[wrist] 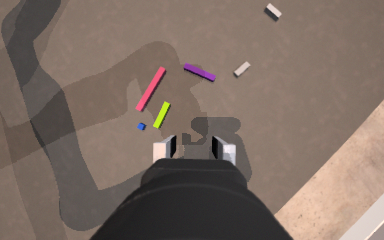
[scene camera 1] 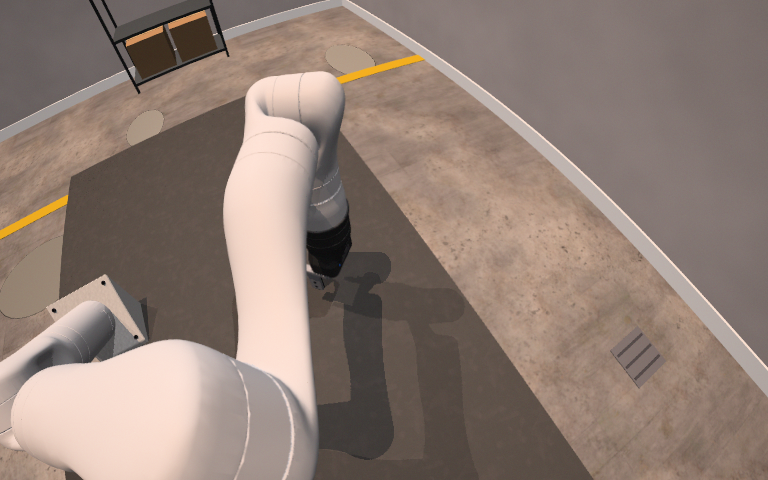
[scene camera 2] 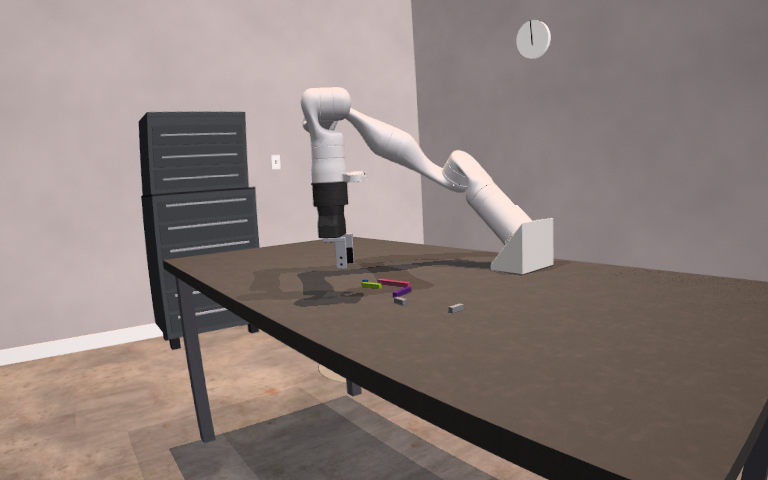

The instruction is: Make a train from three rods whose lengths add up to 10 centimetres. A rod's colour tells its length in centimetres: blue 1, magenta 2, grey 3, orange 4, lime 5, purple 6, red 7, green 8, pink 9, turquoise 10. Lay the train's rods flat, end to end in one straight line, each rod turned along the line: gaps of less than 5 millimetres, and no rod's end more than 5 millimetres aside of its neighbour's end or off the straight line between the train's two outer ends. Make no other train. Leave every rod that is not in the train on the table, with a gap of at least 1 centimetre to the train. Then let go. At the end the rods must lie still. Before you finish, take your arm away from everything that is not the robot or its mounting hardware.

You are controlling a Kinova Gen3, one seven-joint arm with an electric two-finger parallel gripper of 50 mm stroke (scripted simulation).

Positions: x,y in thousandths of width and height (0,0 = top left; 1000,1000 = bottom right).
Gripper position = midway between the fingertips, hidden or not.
Labels:
my gripper: wrist 507,598; scene camera 1 423,570; scene camera 2 450,553

